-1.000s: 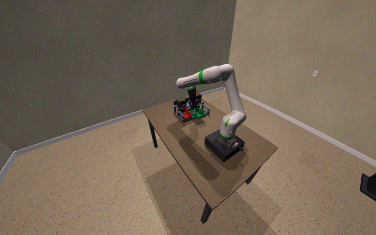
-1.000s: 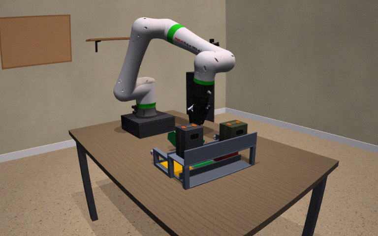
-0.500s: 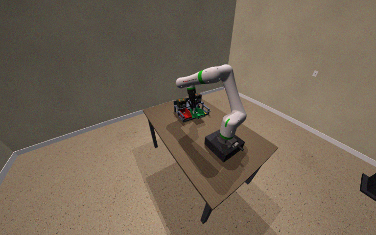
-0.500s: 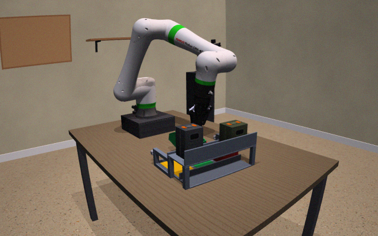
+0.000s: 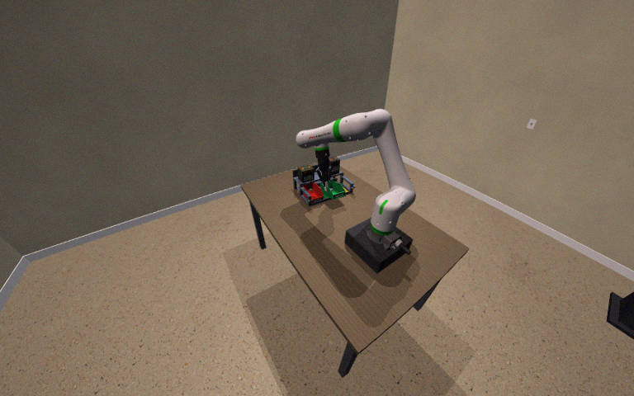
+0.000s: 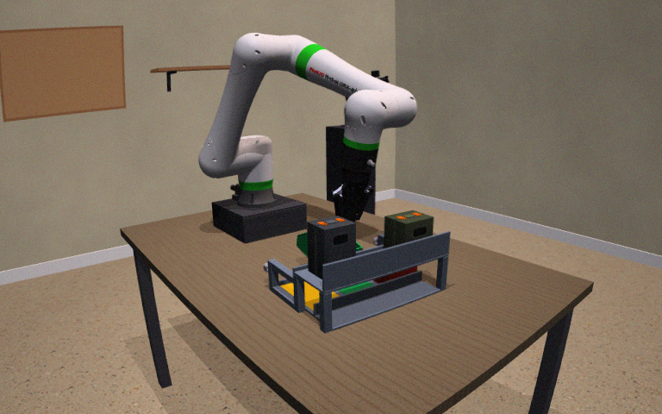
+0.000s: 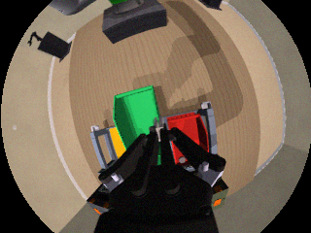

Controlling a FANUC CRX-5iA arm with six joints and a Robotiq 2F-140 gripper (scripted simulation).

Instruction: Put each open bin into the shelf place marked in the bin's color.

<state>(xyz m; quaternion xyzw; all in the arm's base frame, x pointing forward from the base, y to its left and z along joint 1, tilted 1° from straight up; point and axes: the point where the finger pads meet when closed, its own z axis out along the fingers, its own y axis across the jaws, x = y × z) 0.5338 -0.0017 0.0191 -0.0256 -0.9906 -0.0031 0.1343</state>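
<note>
Now: the green bin 2 cm behind my hand, 5 cm to the right of it and 4 cm below it. From my hand the other things lie so: olive box: 18 cm ahead, 6 cm to the left, 3 cm above; then black box: 17 cm ahead, 17 cm to the right, 4 cm above; then red bin: 9 cm ahead, 6 cm to the left, 8 cm below.
</note>
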